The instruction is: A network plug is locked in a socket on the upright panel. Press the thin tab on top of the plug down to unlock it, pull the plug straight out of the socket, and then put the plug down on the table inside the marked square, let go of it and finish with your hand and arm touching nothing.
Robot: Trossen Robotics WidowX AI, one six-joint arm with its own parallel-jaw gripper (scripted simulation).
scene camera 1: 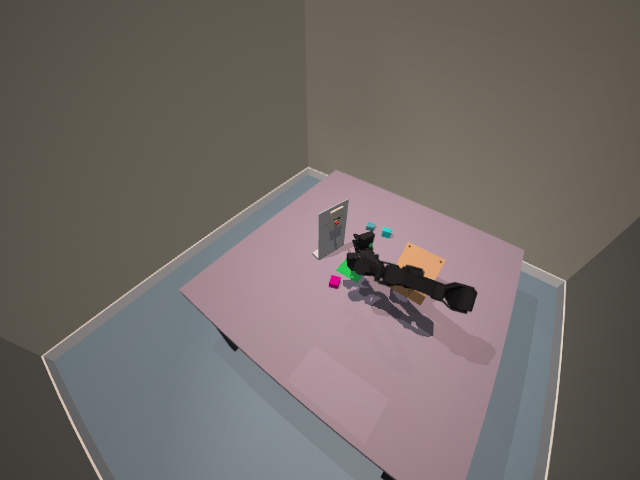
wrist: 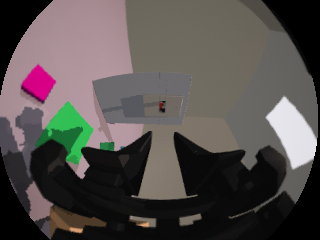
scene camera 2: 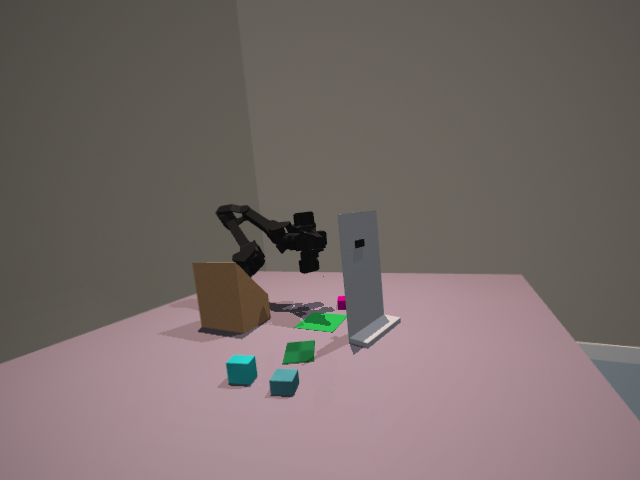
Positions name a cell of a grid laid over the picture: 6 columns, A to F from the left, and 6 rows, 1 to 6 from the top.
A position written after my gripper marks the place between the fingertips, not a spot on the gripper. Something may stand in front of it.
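There's a grey upright panel (scene camera 2: D4) (scene camera 1: D3) (wrist: C3) here, and a bright green square (wrist: B4) as well. And you can see my gripper (scene camera 2: D4) (wrist: D4) too.
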